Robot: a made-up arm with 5 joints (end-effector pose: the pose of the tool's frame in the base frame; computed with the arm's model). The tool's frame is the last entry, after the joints.
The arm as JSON. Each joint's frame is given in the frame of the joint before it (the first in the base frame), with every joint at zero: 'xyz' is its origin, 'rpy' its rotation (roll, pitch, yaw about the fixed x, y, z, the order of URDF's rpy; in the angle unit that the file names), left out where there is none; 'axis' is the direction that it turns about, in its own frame. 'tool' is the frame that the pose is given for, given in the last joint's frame.
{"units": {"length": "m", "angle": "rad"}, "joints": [
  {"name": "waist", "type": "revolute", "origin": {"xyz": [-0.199, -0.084, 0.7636]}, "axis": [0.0, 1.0, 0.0]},
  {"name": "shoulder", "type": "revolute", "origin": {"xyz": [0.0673, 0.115, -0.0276]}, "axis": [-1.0, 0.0, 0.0]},
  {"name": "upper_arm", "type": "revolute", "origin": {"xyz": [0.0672, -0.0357, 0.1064]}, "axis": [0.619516, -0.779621, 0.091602]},
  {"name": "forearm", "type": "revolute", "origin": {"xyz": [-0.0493, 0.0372, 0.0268]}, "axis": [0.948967, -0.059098, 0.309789]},
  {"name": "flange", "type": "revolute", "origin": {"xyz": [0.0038, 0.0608, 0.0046]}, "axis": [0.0, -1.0, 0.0]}
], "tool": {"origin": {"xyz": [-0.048, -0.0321, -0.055], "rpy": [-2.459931, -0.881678, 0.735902]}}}
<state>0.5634 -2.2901 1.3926 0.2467 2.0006</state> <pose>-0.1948 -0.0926 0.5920 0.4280 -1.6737 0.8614</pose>
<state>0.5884 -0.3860 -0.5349 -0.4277 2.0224</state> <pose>-0.0382 0.0065 0.7179 -1.3141 -2.0698 -1.3618</pose>
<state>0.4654 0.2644 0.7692 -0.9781 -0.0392</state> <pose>-0.1354 0.0518 0.7454 -2.6046 -1.1777 -0.4982</pose>
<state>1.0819 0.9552 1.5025 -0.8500 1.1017</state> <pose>-0.1083 0.1018 0.6431 -1.2960 -2.2764 -1.3374</pose>
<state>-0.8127 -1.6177 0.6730 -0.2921 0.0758</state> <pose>-0.1547 -0.0271 0.8111 0.2380 -0.5224 -1.6470</pose>
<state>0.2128 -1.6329 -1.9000 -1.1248 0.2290</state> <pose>-0.1166 -0.1355 0.7217 -1.3034 -1.8583 0.8977</pose>
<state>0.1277 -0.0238 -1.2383 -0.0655 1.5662</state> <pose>-0.0857 0.0255 0.7757 -1.8012 -2.1292 -0.4257</pose>
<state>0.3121 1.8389 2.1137 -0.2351 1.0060</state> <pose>-0.1135 0.1497 0.6426 0.1701 -2.2551 -1.3721</pose>
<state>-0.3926 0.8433 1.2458 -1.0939 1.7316</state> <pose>-0.0913 0.0953 0.8870 -0.2718 1.3669 1.0446</pose>
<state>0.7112 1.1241 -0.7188 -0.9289 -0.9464</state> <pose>-0.1832 0.1747 0.7165 1.4919 -0.2160 -1.1969</pose>
